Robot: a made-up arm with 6 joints. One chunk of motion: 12 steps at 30 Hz.
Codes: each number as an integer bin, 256 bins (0 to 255) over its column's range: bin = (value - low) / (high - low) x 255, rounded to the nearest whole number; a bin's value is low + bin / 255 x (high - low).
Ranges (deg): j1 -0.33..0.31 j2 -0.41..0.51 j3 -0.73..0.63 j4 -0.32..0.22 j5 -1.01..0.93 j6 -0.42..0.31
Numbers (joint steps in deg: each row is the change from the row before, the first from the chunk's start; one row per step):
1: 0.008 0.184 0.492 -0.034 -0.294 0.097
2: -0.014 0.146 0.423 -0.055 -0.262 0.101
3: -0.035 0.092 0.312 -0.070 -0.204 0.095
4: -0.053 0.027 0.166 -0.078 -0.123 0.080
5: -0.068 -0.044 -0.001 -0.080 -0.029 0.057
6: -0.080 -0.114 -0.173 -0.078 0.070 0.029
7: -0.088 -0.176 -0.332 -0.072 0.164 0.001
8: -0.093 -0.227 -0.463 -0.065 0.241 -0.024
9: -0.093 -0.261 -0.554 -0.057 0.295 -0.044
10: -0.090 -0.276 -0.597 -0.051 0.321 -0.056
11: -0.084 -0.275 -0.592 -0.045 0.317 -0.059
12: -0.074 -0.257 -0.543 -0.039 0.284 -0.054
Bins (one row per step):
1: 135 165 229 135 94 181
2: 126 154 216 125 98 182
3: 118 139 195 118 106 180
4: 110 121 168 114 117 175
5: 104 101 137 113 129 167
6: 100 82 104 114 142 157
7: 96 65 75 117 154 147
8: 94 51 50 120 164 138
9: 94 41 33 124 172 131
10: 96 37 25 127 175 127
11: 98 37 26 130 174 126
12: 102 42 35 133 170 128

